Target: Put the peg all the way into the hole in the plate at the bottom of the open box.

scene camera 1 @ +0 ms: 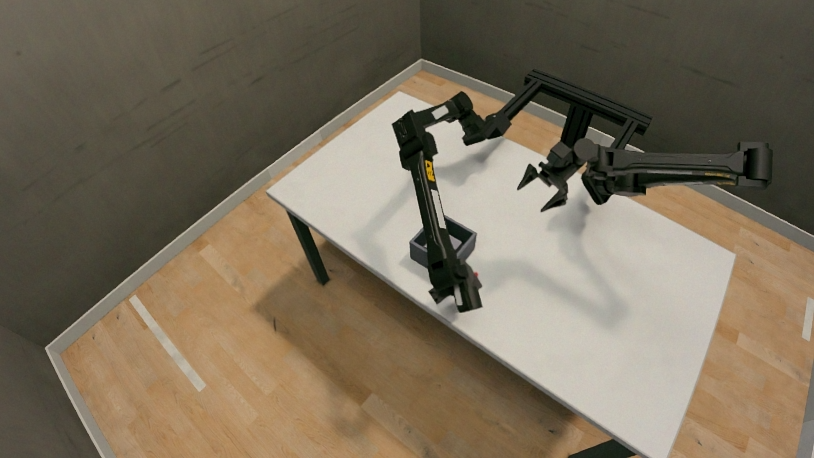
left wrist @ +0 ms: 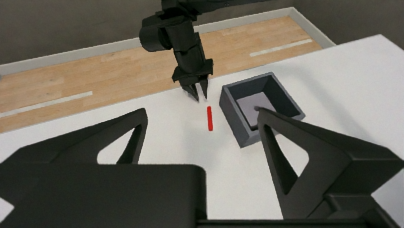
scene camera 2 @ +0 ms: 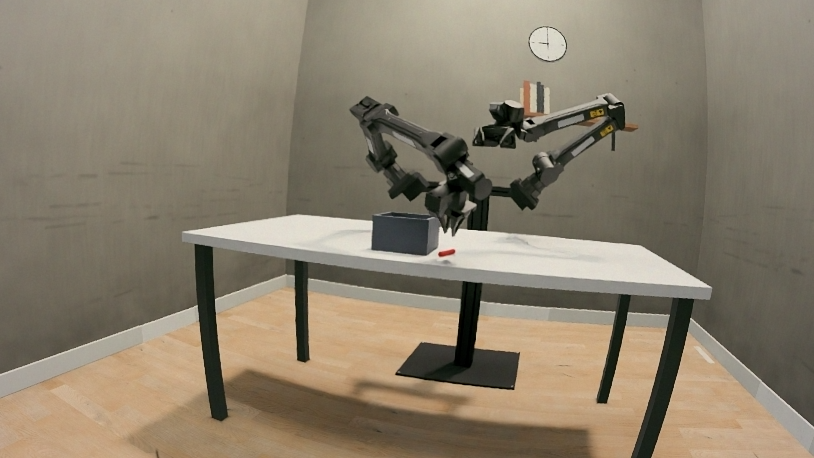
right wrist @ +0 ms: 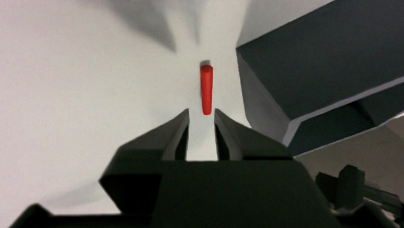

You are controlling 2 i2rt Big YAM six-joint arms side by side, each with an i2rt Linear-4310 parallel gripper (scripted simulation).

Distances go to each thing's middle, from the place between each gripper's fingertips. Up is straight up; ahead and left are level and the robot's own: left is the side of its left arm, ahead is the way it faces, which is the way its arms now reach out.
Now: the grey box (scene camera 2: 395,232) 90 mm behind my right hand, 140 mm to the right of it and 40 mm below it. The rest, counted from my right hand: light plate (left wrist: 249,106) 90 mm behind, 140 mm to the right, 30 mm below.
I see the light plate 29 cm below my left hand (scene camera 1: 528,200), 22 cm to the right of it and 10 cm ahead of it. The rest, counted from my left hand: grey box 30 cm below, 22 cm to the right, 10 cm ahead.
